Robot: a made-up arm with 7 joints. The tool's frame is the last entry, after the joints. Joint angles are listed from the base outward. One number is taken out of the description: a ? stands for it. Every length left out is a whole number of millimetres.
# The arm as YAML. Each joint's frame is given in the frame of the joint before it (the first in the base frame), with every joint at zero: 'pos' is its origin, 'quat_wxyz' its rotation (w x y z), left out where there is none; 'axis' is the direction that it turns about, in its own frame. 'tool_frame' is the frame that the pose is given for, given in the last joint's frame.
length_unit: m
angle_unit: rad
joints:
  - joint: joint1
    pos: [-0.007, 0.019, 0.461]
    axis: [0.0, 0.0, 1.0]
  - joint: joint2
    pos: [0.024, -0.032, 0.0]
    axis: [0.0, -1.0, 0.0]
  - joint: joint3
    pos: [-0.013, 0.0, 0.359]
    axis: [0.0, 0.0, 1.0]
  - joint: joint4
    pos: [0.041, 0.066, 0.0]
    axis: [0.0, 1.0, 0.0]
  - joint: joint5
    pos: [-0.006, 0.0, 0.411]
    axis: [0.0, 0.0, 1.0]
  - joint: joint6
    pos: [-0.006, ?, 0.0]
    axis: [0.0, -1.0, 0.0]
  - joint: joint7
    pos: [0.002, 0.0, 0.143]
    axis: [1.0, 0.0, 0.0]
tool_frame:
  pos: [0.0, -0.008, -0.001]
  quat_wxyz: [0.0, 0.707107, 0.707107, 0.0]
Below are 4 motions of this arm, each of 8 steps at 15 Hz.
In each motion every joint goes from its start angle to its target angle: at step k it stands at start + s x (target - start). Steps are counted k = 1, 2, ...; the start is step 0. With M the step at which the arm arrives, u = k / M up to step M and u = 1 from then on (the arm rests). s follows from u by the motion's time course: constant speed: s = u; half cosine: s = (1 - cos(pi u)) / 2; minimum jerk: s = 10 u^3 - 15 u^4 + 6 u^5.
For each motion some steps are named. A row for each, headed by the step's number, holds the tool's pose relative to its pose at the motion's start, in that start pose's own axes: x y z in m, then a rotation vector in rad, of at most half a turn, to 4 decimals.
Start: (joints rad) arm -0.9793 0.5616 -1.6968 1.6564 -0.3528 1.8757 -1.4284
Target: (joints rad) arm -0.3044 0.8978 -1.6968 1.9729 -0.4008 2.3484 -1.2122
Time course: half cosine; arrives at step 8
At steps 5, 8:
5: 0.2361 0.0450 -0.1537 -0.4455 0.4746 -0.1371
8: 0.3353 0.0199 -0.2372 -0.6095 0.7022 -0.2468

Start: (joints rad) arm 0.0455 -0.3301 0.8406 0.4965 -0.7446 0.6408 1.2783
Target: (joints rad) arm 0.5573 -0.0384 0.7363 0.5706 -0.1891 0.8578 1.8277
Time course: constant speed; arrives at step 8
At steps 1, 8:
1: 0.0163 -0.0192 0.0199 0.0797 0.0899 -0.0889
8: 0.0748 -0.1771 0.1089 0.8203 0.7547 -0.4853

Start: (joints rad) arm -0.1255 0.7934 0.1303 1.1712 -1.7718 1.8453 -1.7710
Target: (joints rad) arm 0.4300 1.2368 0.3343 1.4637 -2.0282 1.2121 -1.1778
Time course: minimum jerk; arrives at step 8
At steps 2, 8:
2: 0.0000 -0.0194 0.0241 0.0305 0.0821 -0.0337
8: 0.0711 -0.2486 0.1667 0.3900 0.8173 -0.3193

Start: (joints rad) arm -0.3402 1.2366 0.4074 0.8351 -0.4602 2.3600 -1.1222
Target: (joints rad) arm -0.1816 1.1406 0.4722 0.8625 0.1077 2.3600 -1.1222
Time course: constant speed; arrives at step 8
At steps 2, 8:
2: 0.0173 -0.0300 0.0433 0.1320 0.1359 0.0463
8: 0.0942 -0.1344 0.1316 0.5315 0.5403 0.1940

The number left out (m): -0.163
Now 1 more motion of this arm.
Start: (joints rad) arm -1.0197 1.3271 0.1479 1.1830 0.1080 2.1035 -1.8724
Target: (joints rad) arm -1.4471 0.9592 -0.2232 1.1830 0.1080 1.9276 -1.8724
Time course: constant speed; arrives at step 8
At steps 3, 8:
3: 0.0682 0.0260 -0.0319 -0.0383 -0.2428 -0.1988
8: 0.1656 0.0489 -0.0512 -0.0529 -0.6945 -0.4868

